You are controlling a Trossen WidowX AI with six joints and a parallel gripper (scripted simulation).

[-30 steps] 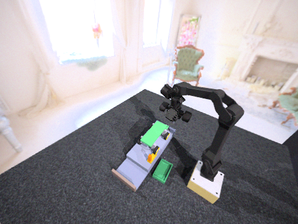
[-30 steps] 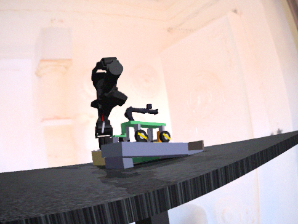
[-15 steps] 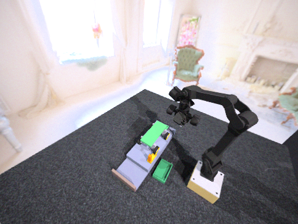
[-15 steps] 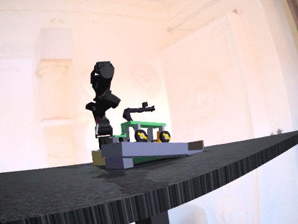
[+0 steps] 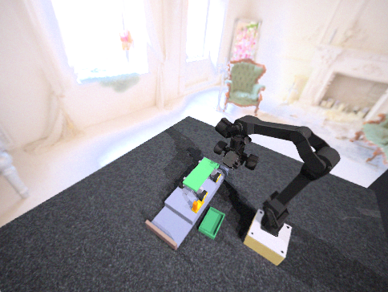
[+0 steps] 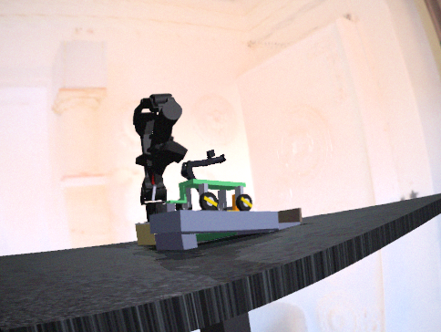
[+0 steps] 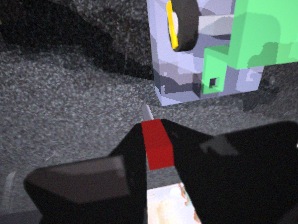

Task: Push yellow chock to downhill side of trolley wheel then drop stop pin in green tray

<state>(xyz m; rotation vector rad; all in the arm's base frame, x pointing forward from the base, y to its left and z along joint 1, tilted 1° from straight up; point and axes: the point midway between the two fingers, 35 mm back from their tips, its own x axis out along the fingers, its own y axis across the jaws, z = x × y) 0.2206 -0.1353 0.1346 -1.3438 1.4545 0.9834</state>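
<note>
My gripper tip is 10 mm past the green tray, 210 mm to the right of it and 180 mm above it. Round my gripper tip: green trolley: 110 mm ahead, 100 mm to the left, 60 mm below; red-headed stop pin: right at my gripper tip; ramp: 110 mm ahead, 100 mm to the left, 130 mm below.
</note>
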